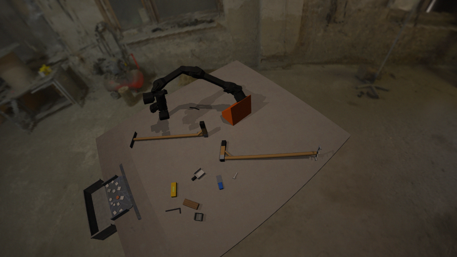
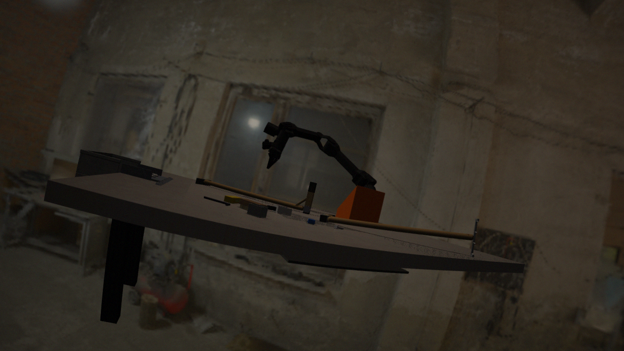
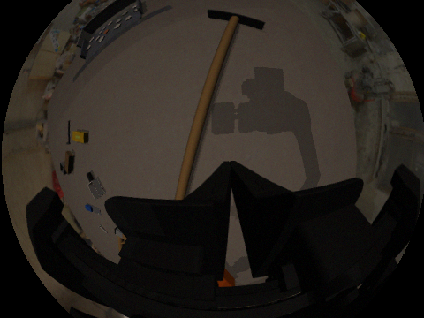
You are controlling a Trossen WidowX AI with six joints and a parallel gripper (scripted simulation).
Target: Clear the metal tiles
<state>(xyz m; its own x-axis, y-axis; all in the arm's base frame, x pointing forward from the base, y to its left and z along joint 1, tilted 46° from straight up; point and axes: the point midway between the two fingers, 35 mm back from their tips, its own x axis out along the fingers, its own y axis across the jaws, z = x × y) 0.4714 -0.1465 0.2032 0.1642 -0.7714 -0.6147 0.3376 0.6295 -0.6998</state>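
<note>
My gripper tip is now 100 mm above the wooden-shafted scraper, 50 mm short of it and 30 mm to the right of it. From my gripper tip the other things lie so: wooden block 540 mm to the left, 190 mm ahead, 150 mm below; yellow block 400 mm to the left, 220 mm ahead, 150 mm below; blue piece 540 mm to the left, 160 mm below, 10 mm behind.
</note>
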